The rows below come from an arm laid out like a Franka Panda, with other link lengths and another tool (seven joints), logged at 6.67 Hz.
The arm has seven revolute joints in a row. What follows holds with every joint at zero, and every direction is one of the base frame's. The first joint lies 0.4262 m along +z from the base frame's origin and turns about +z. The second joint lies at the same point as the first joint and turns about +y. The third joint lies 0.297 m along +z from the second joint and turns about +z. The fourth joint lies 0.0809 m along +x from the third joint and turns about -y. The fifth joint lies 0.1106 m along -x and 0.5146 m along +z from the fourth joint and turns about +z. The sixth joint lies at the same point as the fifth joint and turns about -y. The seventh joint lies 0.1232 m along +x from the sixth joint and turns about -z. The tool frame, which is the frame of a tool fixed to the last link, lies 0.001 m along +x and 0.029 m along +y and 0.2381 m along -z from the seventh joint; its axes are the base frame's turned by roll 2.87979, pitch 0 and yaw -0.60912 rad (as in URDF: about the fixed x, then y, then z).
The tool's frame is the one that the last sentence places.
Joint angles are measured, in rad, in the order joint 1, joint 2, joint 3, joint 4, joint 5, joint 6, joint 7. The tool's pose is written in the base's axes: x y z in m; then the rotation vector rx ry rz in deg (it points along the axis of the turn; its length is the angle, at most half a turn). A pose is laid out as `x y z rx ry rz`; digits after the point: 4 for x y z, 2 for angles.
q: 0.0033 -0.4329 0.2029 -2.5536 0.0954 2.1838 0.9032
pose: 0.5928 0.1319 0.3218 131.63 -108.15 -10.64
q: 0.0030 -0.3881 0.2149 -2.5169 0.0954 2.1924 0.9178
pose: 0.6032 0.1426 0.3197 131.72 -108.28 -10.92
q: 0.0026 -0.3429 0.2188 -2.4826 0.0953 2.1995 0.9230
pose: 0.6131 0.1492 0.3155 131.87 -108.23 -11.60
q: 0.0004 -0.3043 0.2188 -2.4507 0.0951 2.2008 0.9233
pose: 0.6221 0.1520 0.3126 131.91 -108.20 -12.37
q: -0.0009 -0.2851 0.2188 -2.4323 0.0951 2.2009 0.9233
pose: 0.6275 0.1535 0.3125 132.01 -108.25 -12.66
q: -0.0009 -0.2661 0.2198 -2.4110 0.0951 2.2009 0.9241
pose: 0.6338 0.1567 0.3143 132.29 -108.28 -12.78
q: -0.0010 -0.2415 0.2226 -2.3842 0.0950 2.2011 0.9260
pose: 0.6415 0.1616 0.3160 132.64 -108.26 -12.94
